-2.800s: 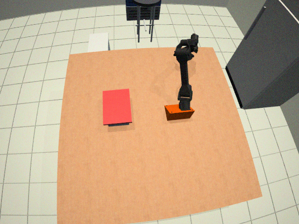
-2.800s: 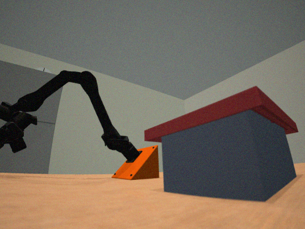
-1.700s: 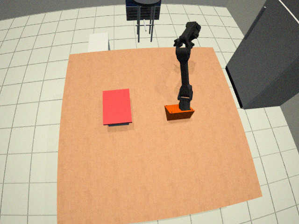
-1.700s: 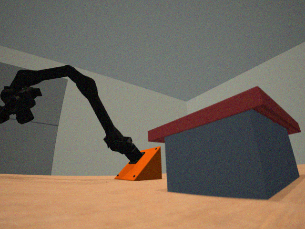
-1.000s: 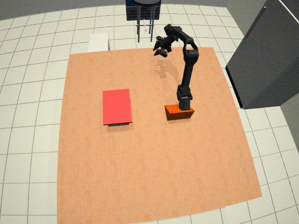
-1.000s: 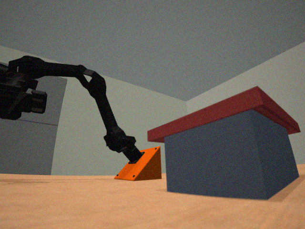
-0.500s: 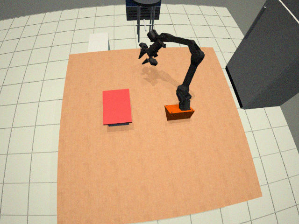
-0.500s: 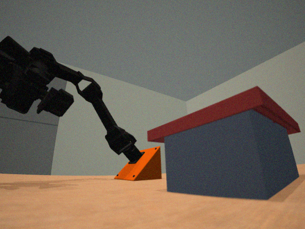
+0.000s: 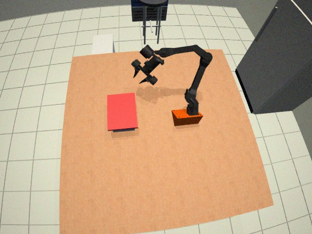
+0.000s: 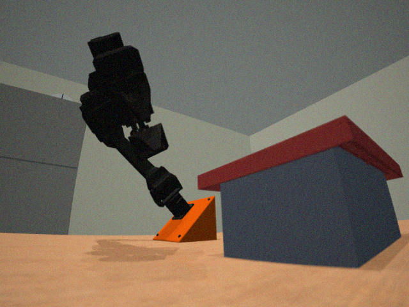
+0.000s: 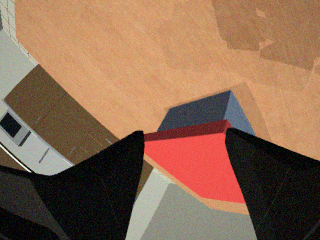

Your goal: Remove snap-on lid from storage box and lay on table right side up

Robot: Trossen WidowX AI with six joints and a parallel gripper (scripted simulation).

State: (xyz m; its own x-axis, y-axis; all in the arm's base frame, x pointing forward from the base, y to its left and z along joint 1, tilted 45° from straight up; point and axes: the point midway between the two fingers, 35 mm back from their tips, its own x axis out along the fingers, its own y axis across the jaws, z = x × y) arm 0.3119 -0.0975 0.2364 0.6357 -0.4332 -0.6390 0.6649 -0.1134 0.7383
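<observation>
The red lid lies 18 cm to the left of my gripper tip, 10 cm ahead of it and 5 cm below it. The rest, counted from my gripper tip: blue storage box: 18 cm to the left, 10 cm below, 10 cm ahead.
</observation>
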